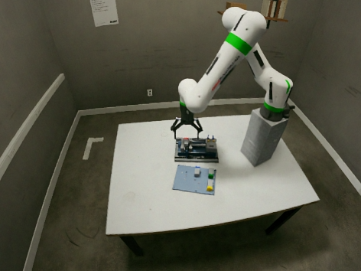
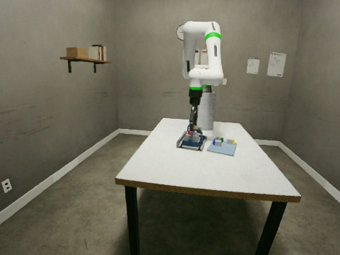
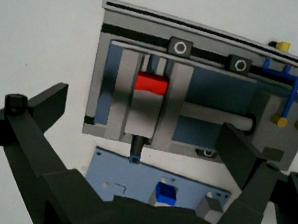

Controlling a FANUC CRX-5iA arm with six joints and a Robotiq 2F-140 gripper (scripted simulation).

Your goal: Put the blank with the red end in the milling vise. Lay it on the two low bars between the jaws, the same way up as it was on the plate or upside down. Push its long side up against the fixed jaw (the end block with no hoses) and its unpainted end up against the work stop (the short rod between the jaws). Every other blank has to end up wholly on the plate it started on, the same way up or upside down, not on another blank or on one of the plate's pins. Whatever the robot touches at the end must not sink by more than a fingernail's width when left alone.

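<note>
The red-ended blank lies 5 cm below my hand. The rest, counted from my hand: work stop 6 cm below, 5 cm to the left; plate 24 cm to the left, 15 cm below, 1 cm behind; blue-ended blank 20 cm to the left, 13 cm below, 3 cm behind.
</note>
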